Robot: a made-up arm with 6 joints. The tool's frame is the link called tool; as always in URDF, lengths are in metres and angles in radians. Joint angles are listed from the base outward. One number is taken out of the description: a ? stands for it. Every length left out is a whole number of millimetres.
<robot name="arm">
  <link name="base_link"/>
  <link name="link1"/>
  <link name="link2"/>
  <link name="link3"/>
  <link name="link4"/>
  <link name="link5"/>
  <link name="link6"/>
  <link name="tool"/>
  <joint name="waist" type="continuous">
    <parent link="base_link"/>
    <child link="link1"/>
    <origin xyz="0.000 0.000 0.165"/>
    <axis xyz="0 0 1"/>
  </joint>
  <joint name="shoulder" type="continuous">
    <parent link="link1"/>
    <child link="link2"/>
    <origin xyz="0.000 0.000 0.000" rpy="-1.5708 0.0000 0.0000"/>
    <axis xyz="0 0 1"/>
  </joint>
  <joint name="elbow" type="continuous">
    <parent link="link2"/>
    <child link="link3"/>
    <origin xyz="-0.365 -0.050 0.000"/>
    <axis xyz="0 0 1"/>
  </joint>
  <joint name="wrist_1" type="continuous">
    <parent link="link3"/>
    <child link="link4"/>
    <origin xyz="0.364 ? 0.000" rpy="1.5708 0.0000 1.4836"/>
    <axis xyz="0 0 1"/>
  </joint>
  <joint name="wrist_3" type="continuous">
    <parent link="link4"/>
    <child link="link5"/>
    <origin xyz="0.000 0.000 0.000" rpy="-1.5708 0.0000 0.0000"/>
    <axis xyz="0 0 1"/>
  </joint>
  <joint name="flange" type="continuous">
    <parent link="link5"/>
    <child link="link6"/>
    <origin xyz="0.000 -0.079 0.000" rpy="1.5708 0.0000 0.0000"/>
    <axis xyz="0 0 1"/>
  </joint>
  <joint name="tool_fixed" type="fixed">
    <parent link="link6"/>
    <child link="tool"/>
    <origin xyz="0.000 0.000 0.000" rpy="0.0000 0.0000 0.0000"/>
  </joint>
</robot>
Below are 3 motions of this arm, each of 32 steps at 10 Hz.
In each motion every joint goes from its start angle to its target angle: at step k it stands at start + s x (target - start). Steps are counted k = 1, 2, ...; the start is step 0. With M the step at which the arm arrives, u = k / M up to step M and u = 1 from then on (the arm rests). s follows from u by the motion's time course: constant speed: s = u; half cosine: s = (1 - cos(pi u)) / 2; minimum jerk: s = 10 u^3 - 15 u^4 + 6 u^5.
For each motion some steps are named. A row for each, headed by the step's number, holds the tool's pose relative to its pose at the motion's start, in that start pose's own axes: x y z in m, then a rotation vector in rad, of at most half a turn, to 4 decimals.
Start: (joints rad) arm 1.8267 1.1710 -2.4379 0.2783 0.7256 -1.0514
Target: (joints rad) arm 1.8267 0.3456 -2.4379 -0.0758 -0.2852 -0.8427
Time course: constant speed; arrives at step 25
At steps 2, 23, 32:
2: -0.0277 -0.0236 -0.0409 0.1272 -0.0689 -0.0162
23: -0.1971 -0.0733 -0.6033 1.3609 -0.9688 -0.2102
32: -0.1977 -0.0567 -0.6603 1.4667 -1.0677 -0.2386

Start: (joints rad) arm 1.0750 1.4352 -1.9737 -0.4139 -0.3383 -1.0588
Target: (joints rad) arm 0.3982 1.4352 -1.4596 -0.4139 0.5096 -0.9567
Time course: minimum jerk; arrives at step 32
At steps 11, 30, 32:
11: 0.0661 0.0535 -0.0250 -0.2772 0.2174 -0.0745
30: 0.2810 0.1235 -0.2437 -1.0644 1.1890 -0.1517
32: 0.2815 0.1235 -0.2446 -1.0663 1.1921 -0.1515

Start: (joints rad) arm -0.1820 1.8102 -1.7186 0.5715 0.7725 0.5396
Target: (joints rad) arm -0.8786 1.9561 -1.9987 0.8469 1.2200 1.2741
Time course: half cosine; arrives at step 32
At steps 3, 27, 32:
3: -0.0067 -0.0033 -0.0026 0.0026 -0.0027 0.0278
27: -0.2234 -0.1824 -0.1922 -0.0450 -0.1155 1.1539
32: -0.2314 -0.1954 -0.2089 -0.0576 -0.1206 1.2206

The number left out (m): -0.064
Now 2 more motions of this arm.
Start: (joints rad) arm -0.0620 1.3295 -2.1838 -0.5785 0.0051 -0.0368
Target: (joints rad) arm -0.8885 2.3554 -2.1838 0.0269 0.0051 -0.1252
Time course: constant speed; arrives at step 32
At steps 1, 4, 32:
1: 0.0222 0.0087 0.0086 -0.0055 0.0352 -0.0045
4: 0.0934 0.0291 0.0293 -0.0153 0.1433 -0.0150
32: 0.7709 -0.1236 -0.2458 0.3945 1.1708 0.0935

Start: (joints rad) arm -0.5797 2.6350 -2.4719 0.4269 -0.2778 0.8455
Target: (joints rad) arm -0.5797 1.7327 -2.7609 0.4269 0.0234 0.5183
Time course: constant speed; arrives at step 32
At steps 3, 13, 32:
3: -0.0235 0.0744 -0.0029 -0.0843 -0.0166 -0.0186
13: -0.1053 0.3130 -0.0676 -0.3626 -0.0898 -0.0885
32: -0.2481 0.6522 -0.3940 -0.8705 -0.3125 -0.2425

